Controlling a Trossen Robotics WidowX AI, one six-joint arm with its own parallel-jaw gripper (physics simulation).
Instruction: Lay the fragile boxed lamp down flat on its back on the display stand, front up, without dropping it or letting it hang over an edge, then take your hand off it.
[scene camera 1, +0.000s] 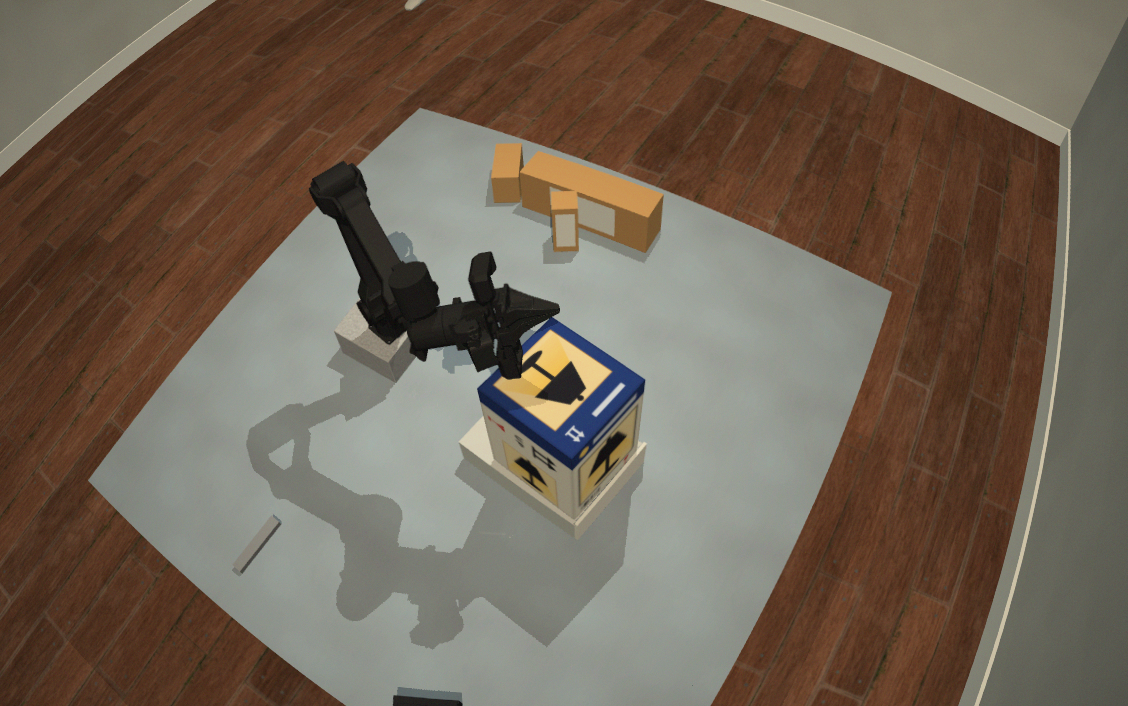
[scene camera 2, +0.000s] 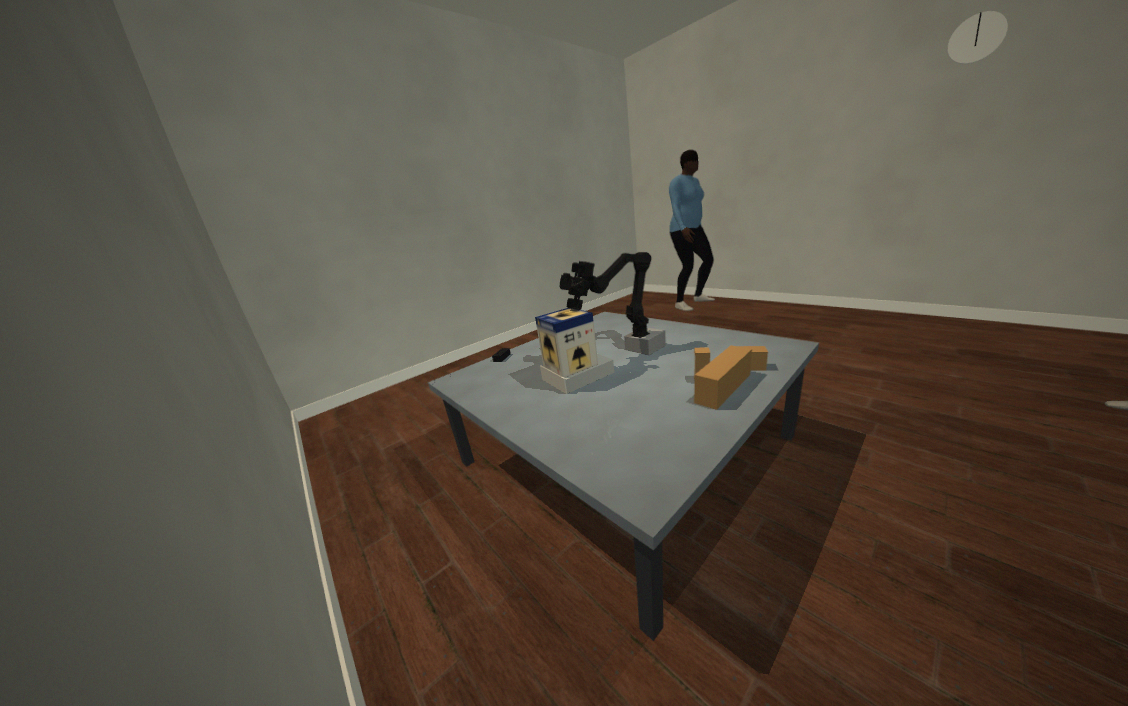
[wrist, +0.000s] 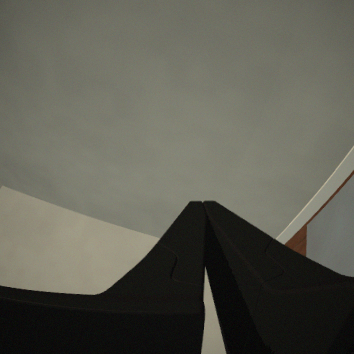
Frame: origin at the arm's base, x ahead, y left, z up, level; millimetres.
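Seen in the pictures: gripper, between the fingertips: (scene camera 1: 559, 308) (scene camera 2: 571, 287) (wrist: 200, 213); arm's base, origin of its link: (scene camera 1: 390, 325) (scene camera 2: 640, 334).
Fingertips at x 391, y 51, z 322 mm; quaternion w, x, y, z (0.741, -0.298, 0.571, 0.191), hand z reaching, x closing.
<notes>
Offsets run from my fingertips to a thing's top centre. Level surfaces: height alone.
The boxed lamp {dx +32, dy -39, dz -110 mm} (scene camera 1: 565, 387) (scene camera 2: 568, 345) rests on the pale display stand (scene camera 1: 475, 445) (scene camera 2: 568, 382). Its blue-bordered face with a large lamp picture is up, and the box looks level. Stand rim shows along its visible lower sides, with a wider strip at the left in the first scene view and a narrow one at the near corner. The far edges are hidden behind the box. My gripper (scene camera 1: 555, 309) (wrist: 200, 213) is shut and empty, its fingertips together near the box's upper corner on the arm side. Part of the gripper body overlaps the top face in view; I cannot tell whether it touches.
A long orange box {dx -315, dy +457, dz -289 mm} (scene camera 1: 594, 195) (scene camera 2: 723, 378) and two small orange boxes {dx -529, dy +424, dz -319 mm} (scene camera 1: 507, 174) {dx -309, dy +365, dz -269 mm} (scene camera 1: 564, 223) stand on the table {dz -399 mm} (scene camera 1: 748, 333) (scene camera 2: 598, 432). A grey strip {dx -293, dy -542, dz -387 mm} (scene camera 1: 257, 545) and a dark object {dx +160, dy -538, dz -364 mm} (scene camera 1: 426, 699) (scene camera 2: 500, 355) lie farther off. A person (scene camera 2: 687, 208) stands beyond the table.
</notes>
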